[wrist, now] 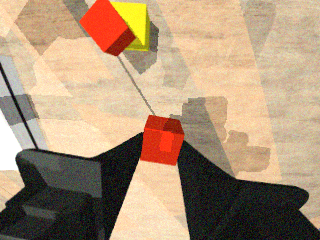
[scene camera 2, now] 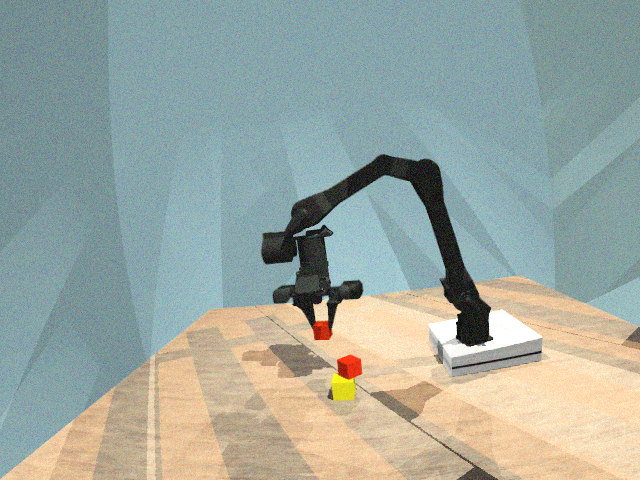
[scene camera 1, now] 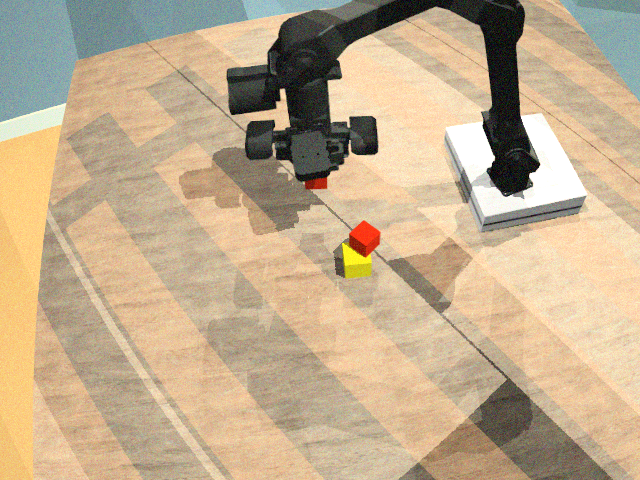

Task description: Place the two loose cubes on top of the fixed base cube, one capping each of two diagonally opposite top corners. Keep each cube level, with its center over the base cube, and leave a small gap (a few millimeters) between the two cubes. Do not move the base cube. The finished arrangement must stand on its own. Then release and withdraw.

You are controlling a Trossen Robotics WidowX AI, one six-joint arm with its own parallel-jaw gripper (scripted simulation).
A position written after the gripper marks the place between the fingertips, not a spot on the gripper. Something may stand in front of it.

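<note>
Scene camera 1 shows the gripper (scene camera 1: 315, 173), a yellow base cube (scene camera 1: 355, 265) and a red cube (scene camera 1: 364, 239). Wrist view: the gripper (wrist: 161, 139) holds a red cube (wrist: 162, 138); the yellow base cube (wrist: 139, 24) is visible as well. In scene camera 2, the gripper (scene camera 2: 322, 329) is visible.
</note>
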